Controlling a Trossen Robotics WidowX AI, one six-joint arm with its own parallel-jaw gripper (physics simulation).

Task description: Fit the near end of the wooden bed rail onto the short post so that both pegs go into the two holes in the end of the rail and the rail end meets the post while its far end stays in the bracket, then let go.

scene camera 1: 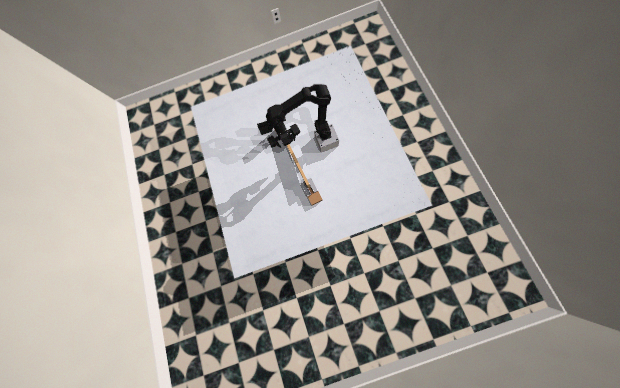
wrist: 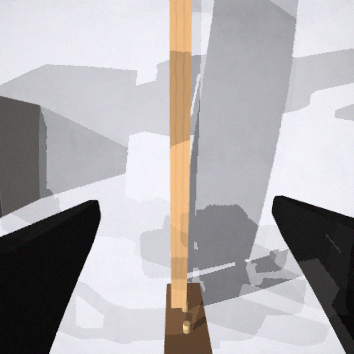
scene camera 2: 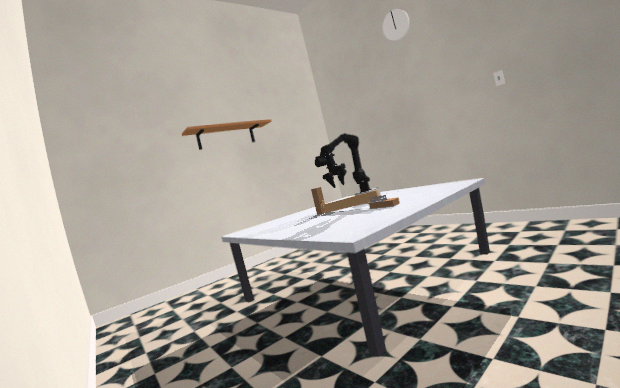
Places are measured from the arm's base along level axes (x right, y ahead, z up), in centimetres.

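Where they show: gripper, fingertip midpoint: [wrist: 187,206] [scene camera 2: 339,186]; arm's base, link origin: [scene camera 1: 325,134] [scene camera 2: 365,190].
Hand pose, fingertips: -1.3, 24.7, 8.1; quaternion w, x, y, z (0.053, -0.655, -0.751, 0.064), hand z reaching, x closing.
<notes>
Each offset is from my fingertips to the top centre of the thing, as dx, dy, dz. "*": to the spot under its first point. Level surfaces: height alone.
The wooden bed rail @[-5.4, -0.8, -6.1] [scene camera 1: 300,170] [scene camera 2: 347,202] [wrist: 180,175] stands narrow edge up, its far end at the metal bracket @[-26.8, -3.5, -9.6] [scene camera 2: 378,199] on a wooden block @[-29.9, -3.9, -12.6] [scene camera 1: 314,198] [scene camera 2: 389,202]. The upright short post @[* +18.0, +5.4, -7.3] [scene camera 2: 318,201] [wrist: 176,335] is at the near end; the gripper hides it in scene camera 1. In the wrist view one peg @[* +16.7, +2.8, -7.3] [wrist: 186,327] shows clear of the rail end and the other peg [wrist: 185,307] shows partly beside its right edge. Neither looks seated in a hole; the gap is unclear. My gripper [scene camera 1: 284,140] [scene camera 2: 338,186] [wrist: 187,206] is open and empty above the rail, near the post.
The arm's grey base [scene camera 1: 327,142] [wrist: 20,155] stands beside the rail on the white table @[dz -16.1] [scene camera 1: 370,185] [scene camera 2: 390,220]. The arm arches over from the base to the near end. Shadows cross the table around the rail. A wall shelf [scene camera 2: 227,127] hangs behind, away from the table.
</notes>
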